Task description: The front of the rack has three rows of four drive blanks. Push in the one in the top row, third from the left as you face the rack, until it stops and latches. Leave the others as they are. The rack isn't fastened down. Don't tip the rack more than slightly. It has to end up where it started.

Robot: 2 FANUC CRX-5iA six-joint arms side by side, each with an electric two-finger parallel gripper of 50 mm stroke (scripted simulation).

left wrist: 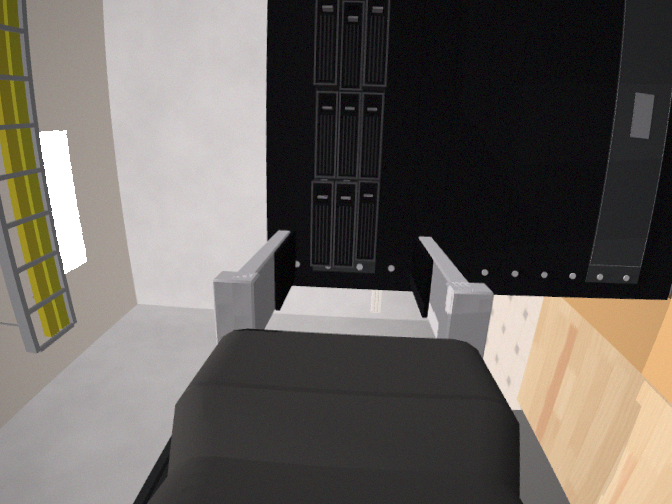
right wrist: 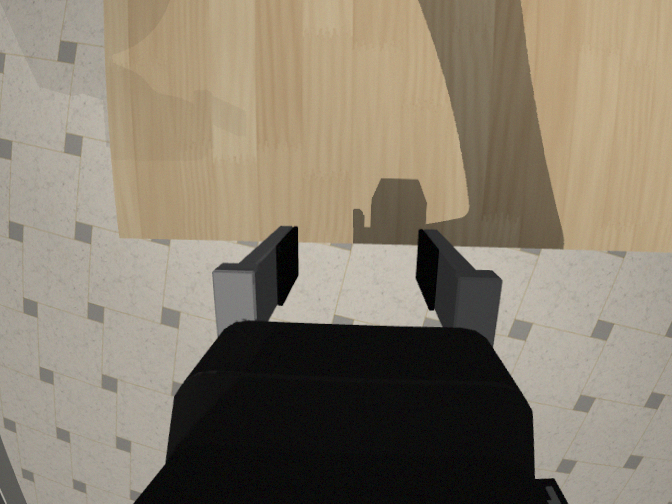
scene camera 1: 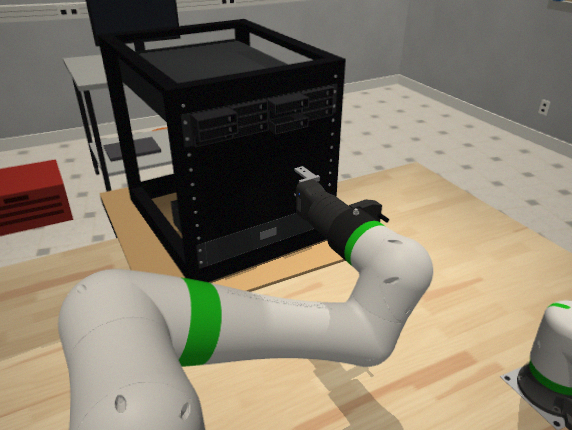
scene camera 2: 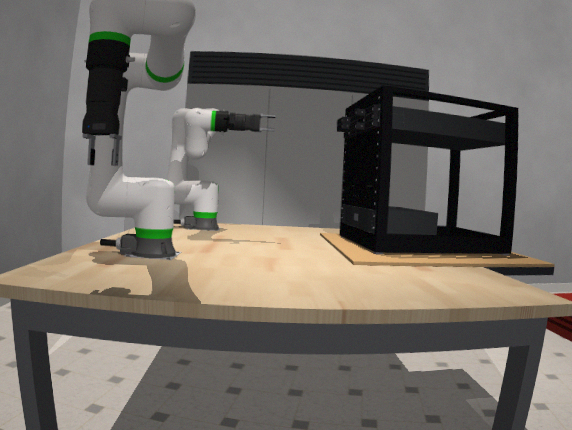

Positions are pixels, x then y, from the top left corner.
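Labels:
My right gripper is visible to me in scene camera 2 and in the right wrist view. In scene camera 1 the gripper is out of frame, and in the left wrist view it is out of frame as well. On my right gripper, (scene camera 2: 91,149) and (right wrist: 283,303) are the same spot. A black rack appears in scene camera 2 (367,215), in scene camera 1 and in the left wrist view, whereas in the right wrist view the rack is out of frame. On the rack, too, (left wrist: 525,145) and (scene camera 1: 251,192) are the same spot.

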